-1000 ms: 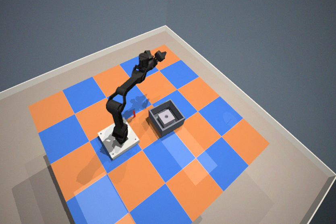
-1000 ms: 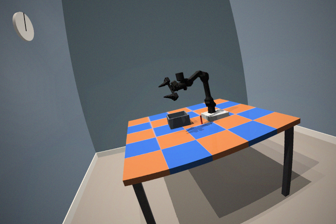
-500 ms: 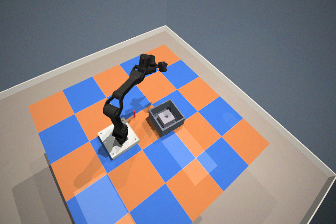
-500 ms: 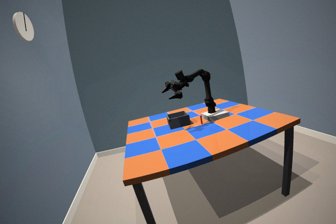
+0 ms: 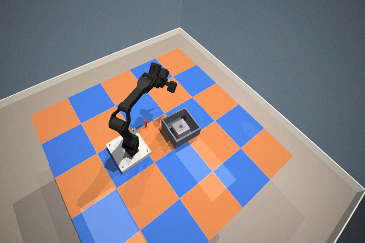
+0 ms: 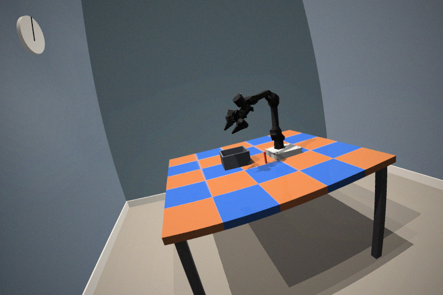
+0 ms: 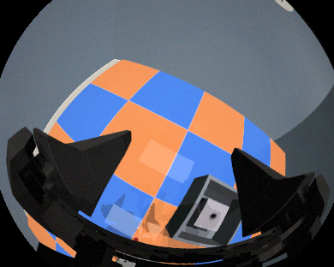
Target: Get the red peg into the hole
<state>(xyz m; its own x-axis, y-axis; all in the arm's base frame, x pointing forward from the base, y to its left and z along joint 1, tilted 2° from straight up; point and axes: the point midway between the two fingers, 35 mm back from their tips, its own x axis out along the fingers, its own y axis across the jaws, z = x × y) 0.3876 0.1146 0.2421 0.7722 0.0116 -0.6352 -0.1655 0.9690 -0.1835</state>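
Now: gripper tip 24 cm above the red peg, 23 cm past it and 2 cm to the left of it. The rest, counted from my gripper tip: grey box: 25 cm below, 19 cm to the right, 7 cm behind.
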